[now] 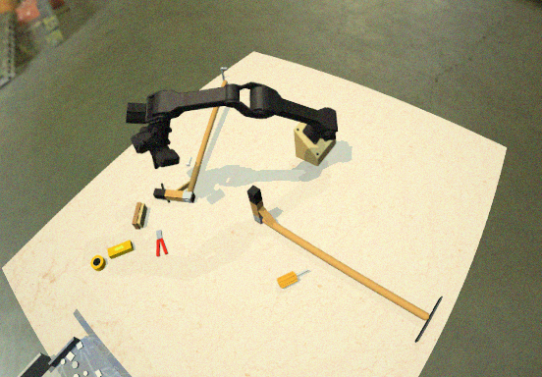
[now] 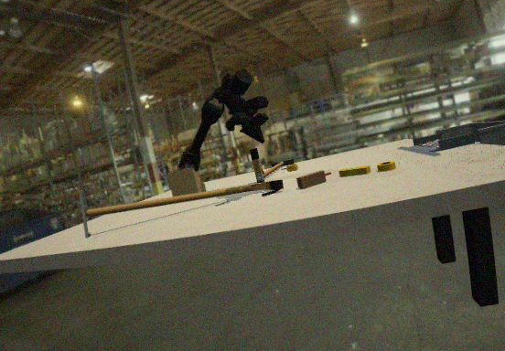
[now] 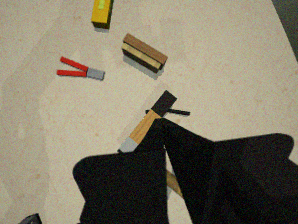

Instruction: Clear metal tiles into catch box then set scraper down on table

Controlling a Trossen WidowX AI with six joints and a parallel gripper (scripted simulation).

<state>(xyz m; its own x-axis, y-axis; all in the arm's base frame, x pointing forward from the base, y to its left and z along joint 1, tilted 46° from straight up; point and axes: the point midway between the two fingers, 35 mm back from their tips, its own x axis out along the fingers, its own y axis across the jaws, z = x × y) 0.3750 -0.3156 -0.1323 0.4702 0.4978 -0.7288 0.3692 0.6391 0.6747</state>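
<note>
My gripper tip is now 6 cm short of the screwdriver, 49 cm to the right of it and 14 cm above it. From my gripper tip the other things lie so: yellow tape roll: 34 cm ahead, 6 cm to the right, 15 cm below; then yellow level: 25 cm ahead, 3 cm to the right, 14 cm below; then wooden block: 12 cm ahead, 5 cm to the right, 14 cm below.
</note>
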